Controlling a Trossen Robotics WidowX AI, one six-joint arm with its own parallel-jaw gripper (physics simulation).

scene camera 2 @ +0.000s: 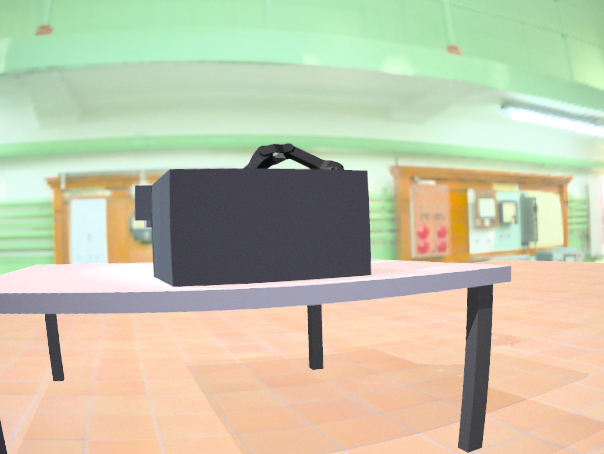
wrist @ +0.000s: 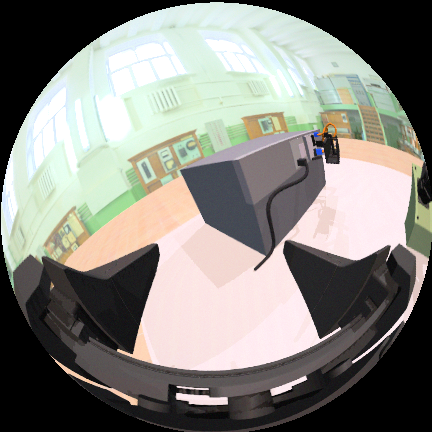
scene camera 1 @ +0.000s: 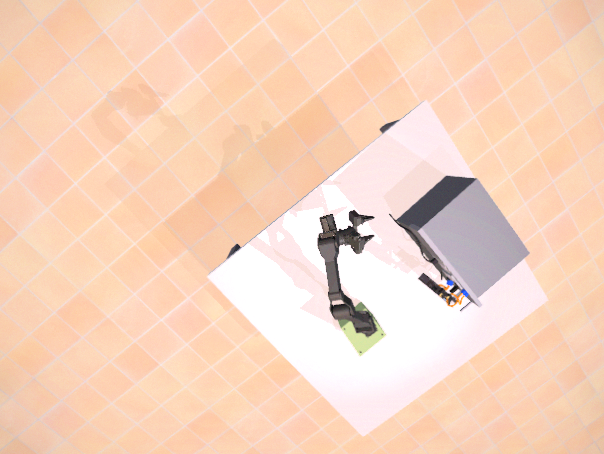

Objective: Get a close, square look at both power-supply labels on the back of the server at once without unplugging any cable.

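Note:
The server is a big grey box on the table. Its back shows at a steep slant in the wrist view. A black cable runs from a plug on the back and hangs down. Blue connectors and orange cables are at the back's far end. A pale patch shows beside the plug; no label text can be read. My gripper is open and empty, apart from the server's back. Scene camera 2 shows the server's opposite side.
The white table carries the server and the arm's green base plate. A dark block sticks out behind the server near the orange cables. The table's edge runs behind the arm.

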